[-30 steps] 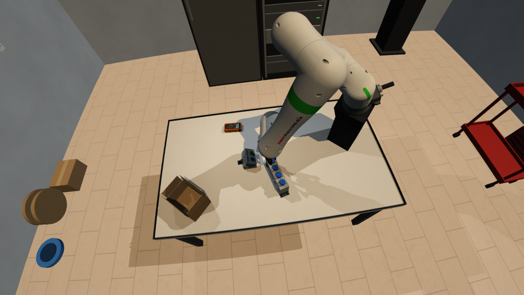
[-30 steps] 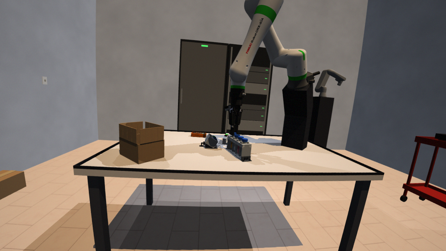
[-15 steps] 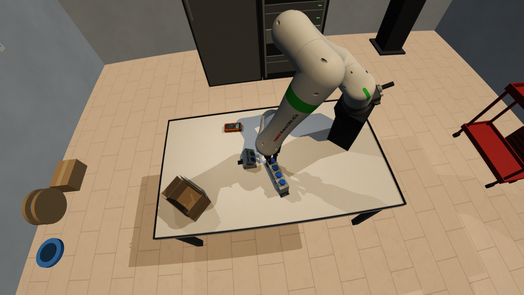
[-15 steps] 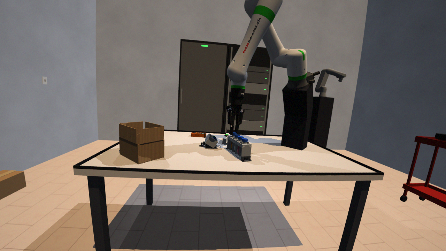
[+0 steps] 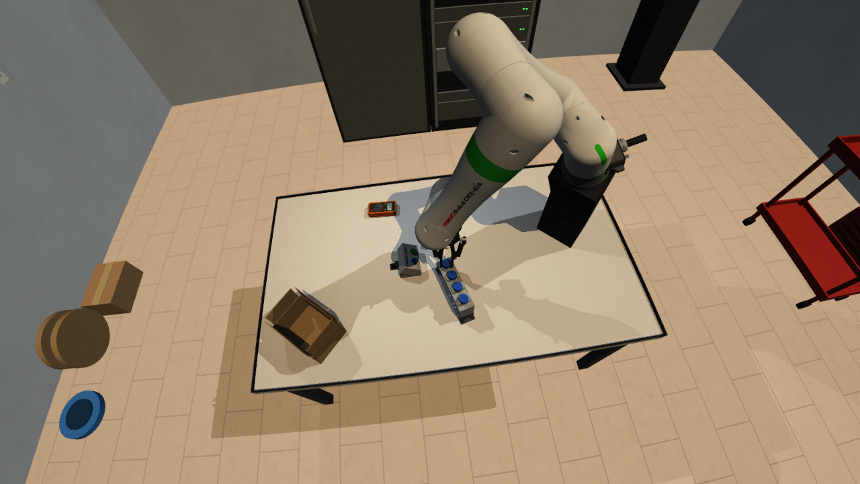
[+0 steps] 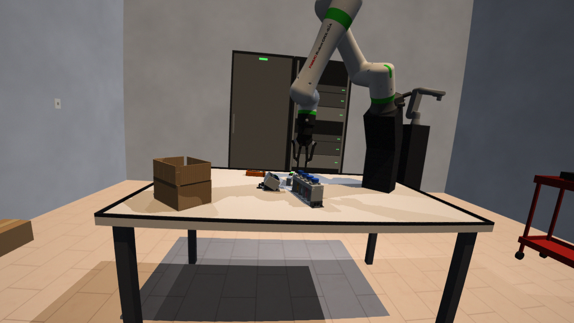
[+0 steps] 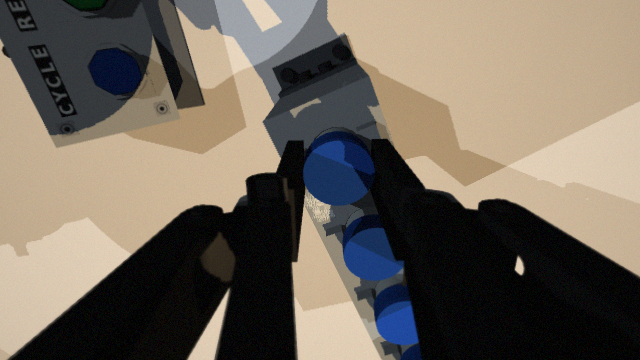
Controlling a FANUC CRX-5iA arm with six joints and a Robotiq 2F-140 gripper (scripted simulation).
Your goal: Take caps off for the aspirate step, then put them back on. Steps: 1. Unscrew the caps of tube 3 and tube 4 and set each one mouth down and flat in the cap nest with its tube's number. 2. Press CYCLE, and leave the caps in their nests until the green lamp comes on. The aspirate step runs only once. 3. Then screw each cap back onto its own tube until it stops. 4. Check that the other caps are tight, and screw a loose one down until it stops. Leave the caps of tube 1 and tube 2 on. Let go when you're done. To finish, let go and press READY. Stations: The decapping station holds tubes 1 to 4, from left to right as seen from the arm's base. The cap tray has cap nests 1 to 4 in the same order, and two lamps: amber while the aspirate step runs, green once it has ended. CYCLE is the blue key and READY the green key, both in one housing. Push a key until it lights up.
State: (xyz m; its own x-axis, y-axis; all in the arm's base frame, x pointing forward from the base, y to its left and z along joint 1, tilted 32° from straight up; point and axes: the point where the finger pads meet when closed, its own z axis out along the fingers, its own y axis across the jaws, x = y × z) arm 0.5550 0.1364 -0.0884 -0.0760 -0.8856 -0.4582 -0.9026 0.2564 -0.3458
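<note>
Now: hand 1 cm past the blue cap, 5 cm to the right of it and 3 cm above it. Also, from my hand: blue cycle key (12 cm ahead, 5 cm to the right, 8 cm below); key housing (14 cm ahead, 8 cm to the right, 9 cm below); green ready key (12 cm ahead, 10 cm to the right, 8 cm below).
</note>
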